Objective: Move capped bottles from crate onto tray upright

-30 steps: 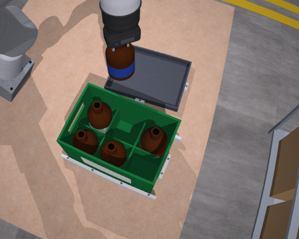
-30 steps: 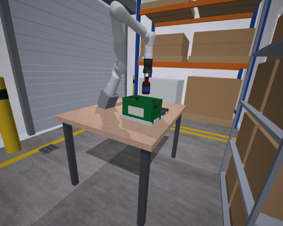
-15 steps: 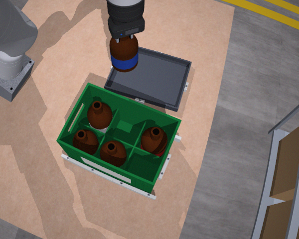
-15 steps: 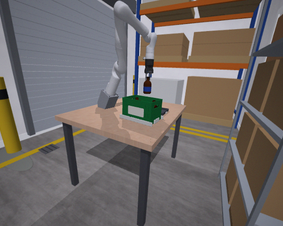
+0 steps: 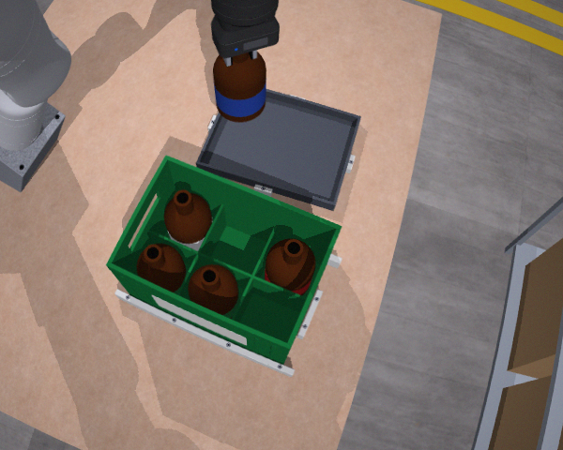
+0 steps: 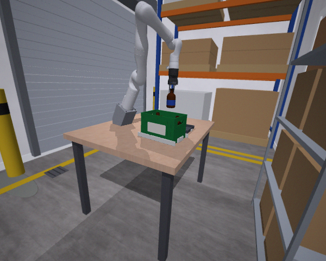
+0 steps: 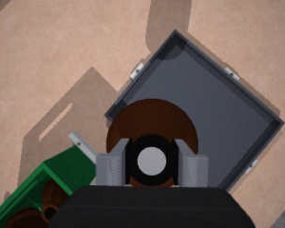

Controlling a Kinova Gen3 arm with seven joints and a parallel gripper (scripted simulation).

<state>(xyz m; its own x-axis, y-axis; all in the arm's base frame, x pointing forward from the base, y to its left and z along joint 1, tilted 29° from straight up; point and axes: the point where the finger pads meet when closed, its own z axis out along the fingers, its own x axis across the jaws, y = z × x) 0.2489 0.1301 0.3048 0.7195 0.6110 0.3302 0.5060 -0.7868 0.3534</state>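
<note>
My hand is 6 cm above the capped bottle. Round my hand: dark grey tray: 6 cm ahead, 5 cm to the left, 31 cm below; then green crate: 3 cm ahead, 22 cm to the right, 24 cm below.
</note>
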